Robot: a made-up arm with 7 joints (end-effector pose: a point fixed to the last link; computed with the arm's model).
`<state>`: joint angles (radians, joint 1 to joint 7).
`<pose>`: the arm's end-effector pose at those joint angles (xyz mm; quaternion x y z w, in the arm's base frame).
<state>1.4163 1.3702 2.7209 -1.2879 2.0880 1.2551 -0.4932</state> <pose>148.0 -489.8 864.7 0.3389 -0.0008 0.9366 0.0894</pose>
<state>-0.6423 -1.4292 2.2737 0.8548 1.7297 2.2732 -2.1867</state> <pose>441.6 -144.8 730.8 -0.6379 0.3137 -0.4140 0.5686</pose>
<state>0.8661 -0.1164 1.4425 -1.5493 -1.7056 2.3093 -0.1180</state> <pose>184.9 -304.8 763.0 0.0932 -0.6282 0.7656 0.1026</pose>
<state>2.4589 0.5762 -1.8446 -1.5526 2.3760 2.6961 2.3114</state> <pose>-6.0 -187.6 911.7 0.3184 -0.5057 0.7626 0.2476</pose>
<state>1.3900 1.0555 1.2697 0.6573 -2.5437 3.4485 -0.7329</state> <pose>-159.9 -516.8 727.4 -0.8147 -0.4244 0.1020 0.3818</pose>
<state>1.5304 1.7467 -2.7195 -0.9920 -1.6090 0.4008 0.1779</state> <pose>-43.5 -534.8 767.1 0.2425 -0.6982 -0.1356 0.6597</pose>
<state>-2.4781 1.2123 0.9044 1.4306 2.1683 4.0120 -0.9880</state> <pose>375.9 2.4 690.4 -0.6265 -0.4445 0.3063 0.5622</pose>
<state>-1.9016 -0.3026 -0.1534 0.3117 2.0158 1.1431 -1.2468</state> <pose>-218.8 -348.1 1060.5 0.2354 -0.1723 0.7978 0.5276</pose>
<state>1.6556 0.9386 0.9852 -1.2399 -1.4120 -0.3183 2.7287</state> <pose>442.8 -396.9 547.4 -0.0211 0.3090 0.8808 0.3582</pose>
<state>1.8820 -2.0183 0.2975 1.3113 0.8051 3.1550 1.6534</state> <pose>-44.4 208.3 89.3 -0.7591 0.2845 -0.1350 0.5697</pose>
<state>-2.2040 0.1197 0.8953 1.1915 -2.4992 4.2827 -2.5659</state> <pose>103.3 -120.1 1047.6 -0.7003 0.6075 0.2433 0.2852</pose>
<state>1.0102 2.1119 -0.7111 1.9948 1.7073 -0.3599 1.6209</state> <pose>65.3 -352.3 704.8 -0.4141 -0.4728 0.4486 0.6354</pose>
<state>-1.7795 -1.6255 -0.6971 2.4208 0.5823 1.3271 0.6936</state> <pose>-312.5 -10.0 322.9 -0.1553 -0.8259 -0.5299 0.1142</pose>
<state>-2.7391 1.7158 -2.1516 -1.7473 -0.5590 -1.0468 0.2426</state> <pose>364.5 -111.4 578.6 -0.8578 0.3554 0.0169 0.3710</pose>
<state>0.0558 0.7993 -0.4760 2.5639 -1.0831 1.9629 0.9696</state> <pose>104.7 -146.6 789.2 -0.6834 0.0684 -0.7180 0.1127</pose>
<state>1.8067 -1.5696 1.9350 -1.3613 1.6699 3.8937 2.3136</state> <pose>214.8 521.2 488.3 -0.6668 -0.5227 0.4990 0.1822</pose>
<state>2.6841 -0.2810 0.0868 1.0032 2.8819 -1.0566 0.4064</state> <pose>-415.6 114.2 971.1 -0.5294 0.3374 -0.7766 0.0537</pose>
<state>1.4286 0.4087 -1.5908 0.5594 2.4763 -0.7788 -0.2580</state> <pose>264.5 -179.4 1150.2 -0.1635 -0.7207 -0.3164 0.5947</pose>
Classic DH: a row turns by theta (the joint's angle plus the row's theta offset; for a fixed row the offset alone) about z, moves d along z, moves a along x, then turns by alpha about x. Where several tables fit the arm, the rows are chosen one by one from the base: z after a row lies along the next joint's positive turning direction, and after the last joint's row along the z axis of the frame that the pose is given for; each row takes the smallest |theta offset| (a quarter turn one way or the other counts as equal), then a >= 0, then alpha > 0; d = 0 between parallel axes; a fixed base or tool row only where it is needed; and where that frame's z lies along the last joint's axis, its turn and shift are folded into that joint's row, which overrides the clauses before.
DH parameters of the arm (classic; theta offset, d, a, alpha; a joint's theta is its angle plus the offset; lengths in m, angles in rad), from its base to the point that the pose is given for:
joint 1: 0 0.4903 0 1.5708
joint 2: 0 0.0771 0 -1.5708
joint 3: 0 0.337 0.0143 -1.5708
joint 4: 0 0.0372 -0.0126 1.5708
joint 5: 0 0.332 0 1.5708
joint 6: 1.5708 0.0818 0.0735 1.5708
joint 7: 0 0.01 0 0

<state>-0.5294 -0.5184 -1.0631 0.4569 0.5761 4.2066 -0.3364</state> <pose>184.5 -414.0 923.8 -0.7221 0.3069 0.4740 0.3997</pose>
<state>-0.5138 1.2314 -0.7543 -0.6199 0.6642 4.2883 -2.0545</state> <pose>-534.9 289.5 648.0 0.6847 0.4202 0.0672 0.5917</pose>
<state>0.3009 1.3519 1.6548 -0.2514 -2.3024 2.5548 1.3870</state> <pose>-525.4 -353.0 502.3 0.8124 -0.2908 -0.4916 0.1175</pose>
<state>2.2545 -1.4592 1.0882 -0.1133 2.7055 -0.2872 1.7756</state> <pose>-411.4 586.8 698.1 -0.3601 0.1463 -0.8585 0.3345</pose>
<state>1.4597 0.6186 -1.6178 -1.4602 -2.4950 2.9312 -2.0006</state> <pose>-176.2 -63.6 829.5 0.0313 -0.0364 -0.8618 0.5049</pose>
